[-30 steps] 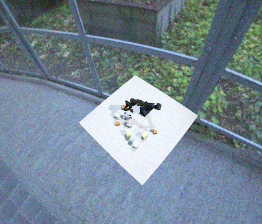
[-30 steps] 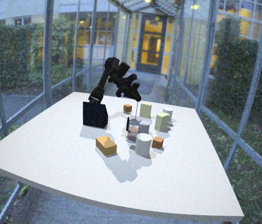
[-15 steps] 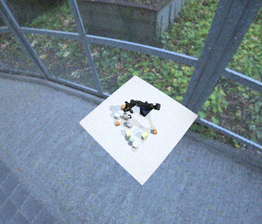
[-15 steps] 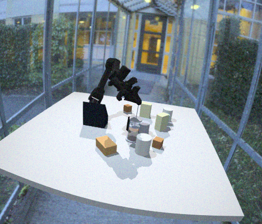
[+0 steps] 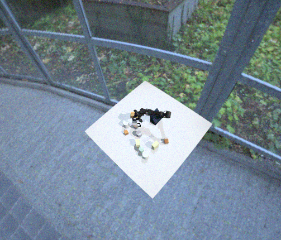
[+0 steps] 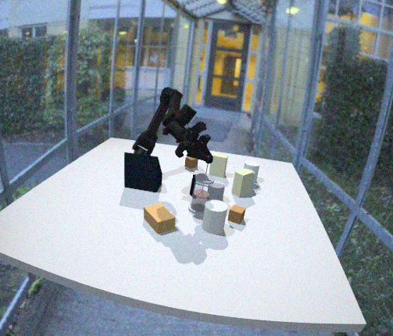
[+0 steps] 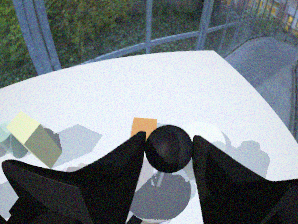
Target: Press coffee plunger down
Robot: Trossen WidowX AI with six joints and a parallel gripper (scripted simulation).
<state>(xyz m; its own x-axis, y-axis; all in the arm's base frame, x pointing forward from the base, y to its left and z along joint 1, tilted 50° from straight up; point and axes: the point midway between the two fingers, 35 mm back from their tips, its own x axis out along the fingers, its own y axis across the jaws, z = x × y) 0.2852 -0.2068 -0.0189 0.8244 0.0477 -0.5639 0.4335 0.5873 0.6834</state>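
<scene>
Now: gripper tip 110 mm above the coffee press, 20 mm to the right of it and 20 mm past it. Round my gripper tip: orange block 200 mm below, 160 mm behind, 130 mm to the right; grey cylinder 190 mm below, 120 mm to the left, 40 mm ahead.
</scene>
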